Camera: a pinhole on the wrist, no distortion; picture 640 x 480 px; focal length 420.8 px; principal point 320.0 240.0 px. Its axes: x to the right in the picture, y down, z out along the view. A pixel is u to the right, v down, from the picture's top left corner.
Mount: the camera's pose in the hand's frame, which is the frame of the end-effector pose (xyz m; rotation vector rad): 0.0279 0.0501 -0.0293 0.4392 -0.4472 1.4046
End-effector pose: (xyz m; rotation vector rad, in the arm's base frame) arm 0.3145 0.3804 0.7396 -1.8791 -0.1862 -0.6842
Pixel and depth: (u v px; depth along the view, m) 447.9 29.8 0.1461
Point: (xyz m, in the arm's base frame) 0.4390 0.4651 0.7638
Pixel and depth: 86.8 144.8 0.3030
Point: 0.3041 0.5937 0.9509
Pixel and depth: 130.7 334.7 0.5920
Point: 0.1002 0.8975 0.9538
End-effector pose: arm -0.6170 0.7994 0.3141 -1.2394 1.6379 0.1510
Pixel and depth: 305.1 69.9 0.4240
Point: -0.2431 0.7804 0.1256
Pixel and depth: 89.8 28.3 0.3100
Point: -0.3091 0.6579 0.2590
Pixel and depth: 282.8 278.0 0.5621
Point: -0.1314 0.9549 0.2890
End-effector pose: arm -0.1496 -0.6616 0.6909 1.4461 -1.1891 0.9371
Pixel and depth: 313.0 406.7 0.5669
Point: 0.0242 -1.0529 0.3415
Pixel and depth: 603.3 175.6 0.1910
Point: -0.1905 -0.8711 0.7231
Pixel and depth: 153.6 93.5 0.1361
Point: -0.0652 -0.7265 0.7249
